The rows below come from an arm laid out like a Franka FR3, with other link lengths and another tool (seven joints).
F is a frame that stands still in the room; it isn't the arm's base.
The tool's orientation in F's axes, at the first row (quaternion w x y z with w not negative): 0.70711, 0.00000, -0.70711, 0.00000
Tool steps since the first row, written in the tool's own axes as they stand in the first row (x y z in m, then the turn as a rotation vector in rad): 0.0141, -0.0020, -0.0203, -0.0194, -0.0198, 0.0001; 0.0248, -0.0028, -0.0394, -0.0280, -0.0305, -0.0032; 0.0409, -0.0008, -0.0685, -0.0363, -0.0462, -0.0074; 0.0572, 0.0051, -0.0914, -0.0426, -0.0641, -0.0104; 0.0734, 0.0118, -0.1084, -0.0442, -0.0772, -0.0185; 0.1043, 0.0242, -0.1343, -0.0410, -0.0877, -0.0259; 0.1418, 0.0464, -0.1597, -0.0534, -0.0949, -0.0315; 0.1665, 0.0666, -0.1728, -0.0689, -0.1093, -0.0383
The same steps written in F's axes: 0.0203, -0.0020, 0.0141, -0.0001, -0.0198, -0.0194; 0.0394, -0.0028, 0.0248, 0.0032, -0.0305, -0.0280; 0.0685, -0.0008, 0.0409, 0.0074, -0.0462, -0.0363; 0.0914, 0.0051, 0.0572, 0.0104, -0.0641, -0.0426; 0.1084, 0.0118, 0.0734, 0.0185, -0.0772, -0.0442; 0.1343, 0.0242, 0.1043, 0.0259, -0.0877, -0.0410; 0.1597, 0.0464, 0.1418, 0.0315, -0.0949, -0.0534; 0.1728, 0.0666, 0.1665, 0.0383, -0.1093, -0.0689
